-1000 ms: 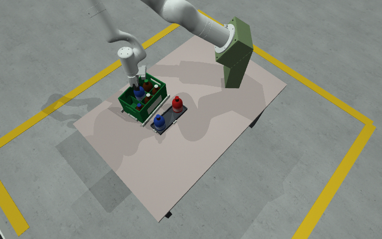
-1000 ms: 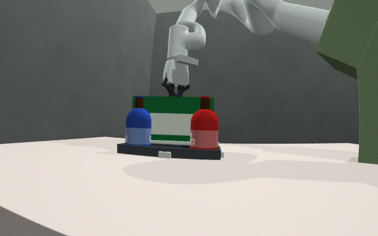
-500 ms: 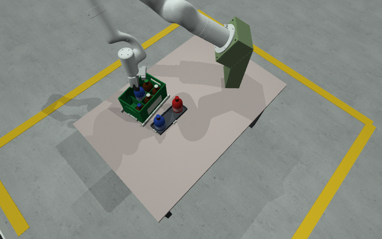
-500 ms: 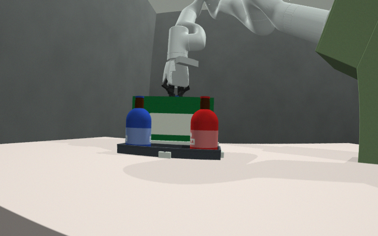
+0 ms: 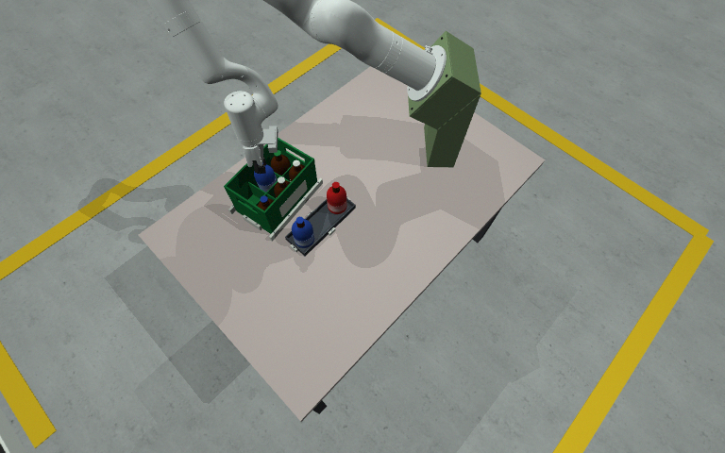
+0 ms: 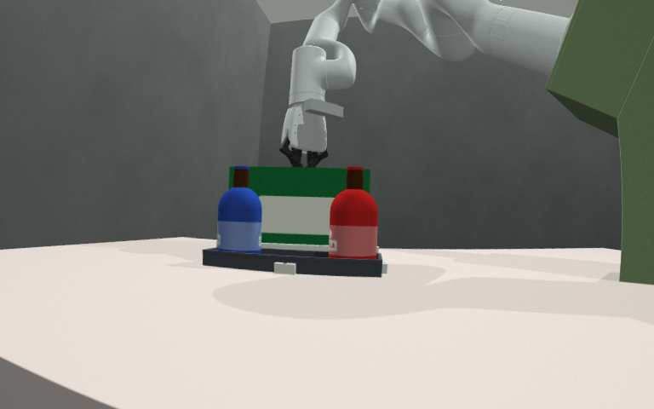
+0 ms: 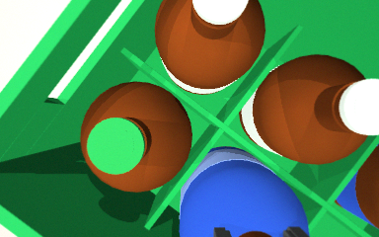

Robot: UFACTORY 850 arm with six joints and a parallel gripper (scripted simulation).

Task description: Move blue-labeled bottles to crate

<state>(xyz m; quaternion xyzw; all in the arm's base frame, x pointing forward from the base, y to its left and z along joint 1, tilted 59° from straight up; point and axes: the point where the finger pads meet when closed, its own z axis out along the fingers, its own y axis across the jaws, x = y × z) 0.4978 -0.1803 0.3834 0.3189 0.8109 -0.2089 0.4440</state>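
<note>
My gripper is now 10 mm short of the green crate, 40 mm to the right of it and 100 mm above it. Also, from my hand: dark tray: 30 mm ahead, 250 mm to the left, 170 mm below; then red-labeled bottle: 60 mm behind, 270 mm to the left, 90 mm below; then brown-necked bottle: 100 mm ahead, 80 mm to the left, 90 mm below.
</note>
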